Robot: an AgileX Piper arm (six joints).
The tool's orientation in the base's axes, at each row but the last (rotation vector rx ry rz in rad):
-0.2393 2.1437 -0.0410
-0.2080 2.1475 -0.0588
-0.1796 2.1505 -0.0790
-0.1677 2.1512 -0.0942
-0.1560 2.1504 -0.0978
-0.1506 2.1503 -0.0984
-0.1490 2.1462 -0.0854
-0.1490 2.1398 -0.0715
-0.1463 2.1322 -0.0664
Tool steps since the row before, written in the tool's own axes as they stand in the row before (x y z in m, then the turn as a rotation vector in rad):
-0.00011 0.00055 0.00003 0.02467 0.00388 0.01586
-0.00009 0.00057 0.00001 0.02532 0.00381 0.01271
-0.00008 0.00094 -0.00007 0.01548 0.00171 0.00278
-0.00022 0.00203 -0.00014 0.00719 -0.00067 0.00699
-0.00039 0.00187 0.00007 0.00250 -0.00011 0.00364
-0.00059 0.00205 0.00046 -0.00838 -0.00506 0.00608
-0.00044 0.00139 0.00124 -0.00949 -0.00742 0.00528
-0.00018 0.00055 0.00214 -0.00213 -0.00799 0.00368
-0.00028 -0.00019 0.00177 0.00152 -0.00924 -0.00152
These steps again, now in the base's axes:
0.00000 0.00056 0.00001 -0.00061 0.00019 -0.02958
-0.00002 0.00058 0.00000 -0.00357 -0.00011 -0.02836
-0.00011 0.00094 -0.00001 -0.00628 -0.00074 -0.01450
-0.00017 0.00204 -0.00001 0.00196 -0.00181 -0.00969
0.00013 0.00191 0.00004 0.00168 -0.00052 -0.00405
0.00056 0.00211 -0.00003 0.01001 -0.00386 0.00421
0.00117 0.00143 -0.00048 0.01011 -0.00604 0.00585
0.00185 0.00058 -0.00107 0.00487 -0.00760 0.00065
0.00166 -0.00013 -0.00069 -0.00136 -0.00937 0.00051

